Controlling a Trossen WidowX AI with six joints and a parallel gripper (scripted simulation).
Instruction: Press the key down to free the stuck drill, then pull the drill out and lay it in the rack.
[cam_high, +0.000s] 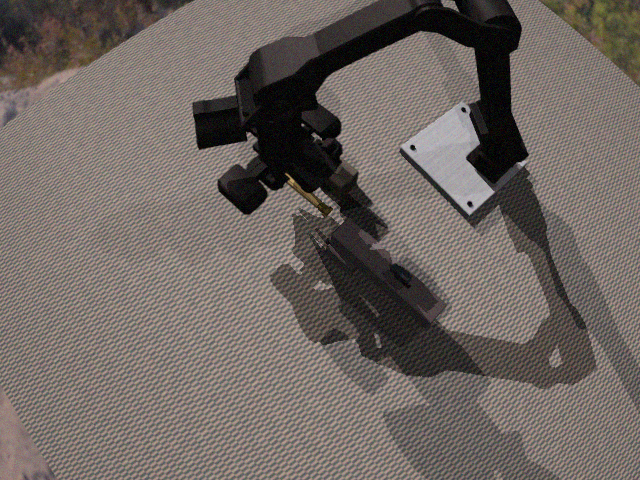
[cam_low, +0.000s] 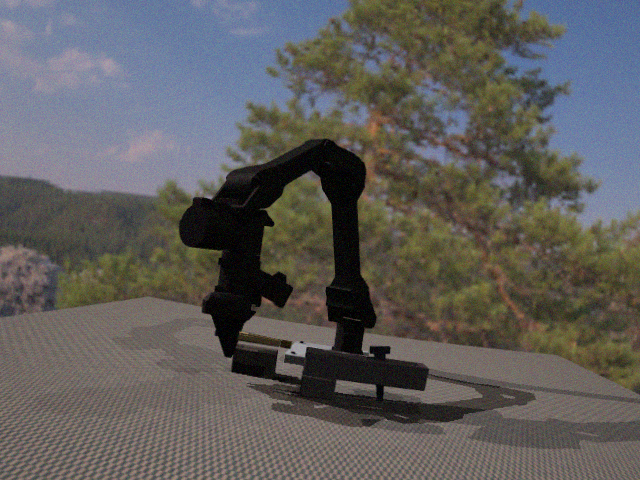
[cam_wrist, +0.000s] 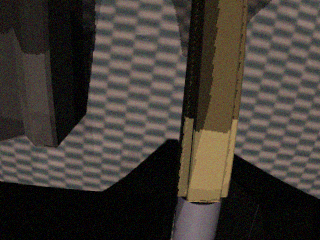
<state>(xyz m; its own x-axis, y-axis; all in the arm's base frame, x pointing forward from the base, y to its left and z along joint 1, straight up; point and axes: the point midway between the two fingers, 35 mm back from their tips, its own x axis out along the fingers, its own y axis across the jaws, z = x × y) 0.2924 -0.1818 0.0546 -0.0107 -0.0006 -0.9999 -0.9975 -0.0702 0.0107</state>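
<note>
My gripper tip is 40 mm to the right of the yellow drill and 30 mm below it. Also, from my gripper tip: dark key 220 mm to the left, 10 mm behind, 10 mm above; dark grey block 200 mm to the left, 10 mm behind.
</note>
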